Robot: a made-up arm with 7 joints. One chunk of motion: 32 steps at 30 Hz.
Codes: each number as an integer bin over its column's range. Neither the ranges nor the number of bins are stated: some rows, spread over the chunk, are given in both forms.
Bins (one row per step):
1: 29 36 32 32 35 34
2: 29 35 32 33 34 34
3: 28 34 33 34 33 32
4: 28 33 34 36 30 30
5: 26 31 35 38 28 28
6: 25 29 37 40 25 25
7: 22 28 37 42 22 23
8: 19 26 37 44 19 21
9: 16 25 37 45 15 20
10: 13 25 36 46 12 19
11: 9 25 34 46 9 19
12: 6 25 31 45 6 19
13: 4 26 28 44 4 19
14: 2 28 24 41 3 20
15: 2 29 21 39 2 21
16: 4 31 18 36 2 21
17: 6 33 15 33 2 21
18: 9 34 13 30 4 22
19: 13 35 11 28 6 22
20: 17 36 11 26 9 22
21: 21 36 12 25 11 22
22: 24 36 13 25 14 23
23: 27 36 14 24 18 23
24: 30 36 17 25 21 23
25: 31 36 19 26 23 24
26: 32 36 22 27 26 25
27: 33 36 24 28 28 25
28: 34 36 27 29 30 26
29: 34 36 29 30 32 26
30: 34 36 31 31 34 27
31: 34 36 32 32 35 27
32: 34 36 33 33 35 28
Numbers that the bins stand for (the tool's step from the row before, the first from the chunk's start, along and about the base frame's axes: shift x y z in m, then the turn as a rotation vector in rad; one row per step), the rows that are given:
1: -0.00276 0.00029 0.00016 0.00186 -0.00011 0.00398
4: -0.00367 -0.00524 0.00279 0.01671 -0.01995 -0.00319
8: -0.01181 -0.01813 0.00675 0.04643 -0.06360 -0.01933
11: -0.02086 -0.01997 0.00279 0.05386 -0.10329 -0.02292
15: -0.02719 -0.01260 -0.01433 0.02786 -0.13106 -0.01933
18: -0.02086 -0.00340 -0.02487 -0.00557 -0.12313 -0.01754
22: -0.00729 0.00029 -0.02487 -0.02414 -0.08344 -0.01575
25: -0.00095 0.00029 -0.01697 -0.02043 -0.04773 -0.01395
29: 0.00176 0.00029 -0.00379 -0.00557 -0.01202 -0.01037
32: 0.00176 0.00029 0.00148 0.00557 -0.00011 -0.00678
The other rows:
2: -0.00276 -0.00156 0.00016 0.00557 -0.00408 0.00398
3: -0.00367 -0.00340 0.00148 0.00929 -0.00805 0.00040
5: -0.00548 -0.00892 0.00411 0.02414 -0.02789 -0.00678
6: -0.00638 -0.01260 0.00675 0.03157 -0.03979 -0.01216
7: -0.00910 -0.01444 0.00675 0.03900 -0.05170 -0.01575
9: -0.01452 -0.01997 0.00675 0.05014 -0.07948 -0.02113
10: -0.01724 -0.01997 0.00543 0.05386 -0.09138 -0.02292
12: -0.02357 -0.01997 -0.00116 0.05014 -0.11519 -0.02292
13: -0.02538 -0.01813 -0.00511 0.04643 -0.12313 -0.02292
14: -0.02719 -0.01444 -0.01038 0.03529 -0.12710 -0.02113
16: -0.02538 -0.00892 -0.01829 0.01671 -0.13106 -0.01933
17: -0.02357 -0.00524 -0.02224 0.00557 -0.13106 -0.01933
19: -0.01724 -0.00156 -0.02751 -0.01300 -0.11519 -0.01754
20: -0.01362 0.00029 -0.02751 -0.02043 -0.10329 -0.01754
21: -0.01000 0.00029 -0.02619 -0.02414 -0.09535 -0.01754
23: -0.00457 0.00029 -0.02356 -0.02786 -0.06757 -0.01575
24: -0.00186 0.00029 -0.01960 -0.02414 -0.05567 -0.01575
26: -0.00005 0.00029 -0.01302 -0.01671 -0.03583 -0.01216
27: 0.00086 0.00029 -0.01038 -0.01300 -0.02789 -0.01216
28: 0.00176 0.00029 -0.00643 -0.00929 -0.01995 -0.01037
30: 0.00176 0.00029 -0.00116 -0.00186 -0.00408 -0.00857
31: 0.00176 0.00029 0.00016 0.00186 -0.00011 -0.00857

